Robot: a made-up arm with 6 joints. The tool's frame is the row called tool. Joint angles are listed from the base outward.
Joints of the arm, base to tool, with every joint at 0 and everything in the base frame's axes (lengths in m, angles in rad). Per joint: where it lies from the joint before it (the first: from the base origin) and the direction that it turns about. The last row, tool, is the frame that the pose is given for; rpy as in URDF.
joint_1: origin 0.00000 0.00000 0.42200 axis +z
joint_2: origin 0.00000 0.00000 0.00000 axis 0 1 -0.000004
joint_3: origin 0.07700 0.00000 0.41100 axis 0 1 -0.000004
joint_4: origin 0.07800 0.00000 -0.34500 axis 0 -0.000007 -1
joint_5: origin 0.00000 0.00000 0.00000 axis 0 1 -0.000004
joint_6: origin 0.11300 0.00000 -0.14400 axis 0 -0.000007 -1
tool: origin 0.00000 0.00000 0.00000 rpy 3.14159 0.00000 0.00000
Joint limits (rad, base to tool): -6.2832..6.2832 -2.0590..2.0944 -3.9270..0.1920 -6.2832..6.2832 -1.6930..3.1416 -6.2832..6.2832
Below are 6 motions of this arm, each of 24 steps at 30 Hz.
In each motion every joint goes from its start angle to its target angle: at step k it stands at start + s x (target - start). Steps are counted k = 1, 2, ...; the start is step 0. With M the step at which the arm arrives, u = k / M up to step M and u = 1 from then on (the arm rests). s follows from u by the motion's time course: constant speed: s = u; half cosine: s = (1 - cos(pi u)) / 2; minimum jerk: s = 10 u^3 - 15 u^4 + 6 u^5.
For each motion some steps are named. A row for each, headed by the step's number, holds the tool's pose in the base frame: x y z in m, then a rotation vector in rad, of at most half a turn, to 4 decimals.
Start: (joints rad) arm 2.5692 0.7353 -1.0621 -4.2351 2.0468 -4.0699
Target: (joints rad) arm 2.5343 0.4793 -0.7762 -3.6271 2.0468 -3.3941
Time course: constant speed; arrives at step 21
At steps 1, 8, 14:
1: -0.5955 0.1979 0.3725 0.7969 -0.5605 -0.5269
8: -0.5835 0.2233 0.4061 0.5971 -0.6979 -0.4954
14: -0.5660 0.2457 0.4318 0.4084 -0.7788 -0.4647

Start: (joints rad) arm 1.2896 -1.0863 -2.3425 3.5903 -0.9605 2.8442
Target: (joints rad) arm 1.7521 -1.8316 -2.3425 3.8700 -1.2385 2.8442
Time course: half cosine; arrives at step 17
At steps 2, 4, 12, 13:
2: -0.1711 -0.3213 1.0167 -0.2805 -0.7413 -1.6644
4: -0.1700 -0.3692 0.9841 -0.1986 -0.7312 -1.6230
12: -0.0550 -0.6147 0.6853 0.3471 -0.6078 -1.3679
13: -0.0362 -0.6279 0.6498 0.3996 -0.5892 -1.3465

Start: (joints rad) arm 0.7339 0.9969 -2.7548 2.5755 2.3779 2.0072
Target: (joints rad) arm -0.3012 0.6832 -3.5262 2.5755 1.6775 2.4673
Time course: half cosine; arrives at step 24
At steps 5, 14, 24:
5: 0.4533 0.4494 0.9127 -1.5004 -0.5230 2.3994
14: 0.4239 0.1291 1.1037 -1.5982 -0.0179 1.8094
24: 0.2629 0.0055 1.1761 -1.5678 0.2823 1.4192

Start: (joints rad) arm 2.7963 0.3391 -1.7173 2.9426 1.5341 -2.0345
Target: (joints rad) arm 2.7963 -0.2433 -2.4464 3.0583 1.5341 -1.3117
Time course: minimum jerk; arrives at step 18
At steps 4, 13, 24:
4: -0.6433 0.2033 0.9645 0.0521 -0.2304 0.8186
13: -0.1039 0.0227 1.3423 0.8859 0.4089 1.2366
24: 0.0125 -0.0169 1.3510 1.0736 0.4737 1.2789

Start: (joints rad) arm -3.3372 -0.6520 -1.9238 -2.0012 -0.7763 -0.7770
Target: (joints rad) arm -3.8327 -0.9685 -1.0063 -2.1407 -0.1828 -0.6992
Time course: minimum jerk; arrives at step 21
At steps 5, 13, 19, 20, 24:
5: -0.0587 -0.1530 1.0981 1.4404 0.4709 -2.4105
13: -0.1584 -0.0605 0.9831 -1.7117 0.3414 2.5566
19: -0.1752 -0.0064 0.9073 -1.6130 0.6507 2.3429
20: -0.1753 -0.0052 0.9054 -1.6103 0.6571 2.3377
24: -0.1753 -0.0050 0.9051 -1.6099 0.6581 2.3369

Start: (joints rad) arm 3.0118 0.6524 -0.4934 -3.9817 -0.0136 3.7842
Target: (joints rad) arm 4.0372 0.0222 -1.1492 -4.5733 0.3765 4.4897
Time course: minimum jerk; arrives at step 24
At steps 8, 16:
8: -0.3512 0.0548 0.2492 0.3906 -2.9629 0.0740
16: -0.4825 -0.3081 0.5246 0.9999 -2.0157 0.6341

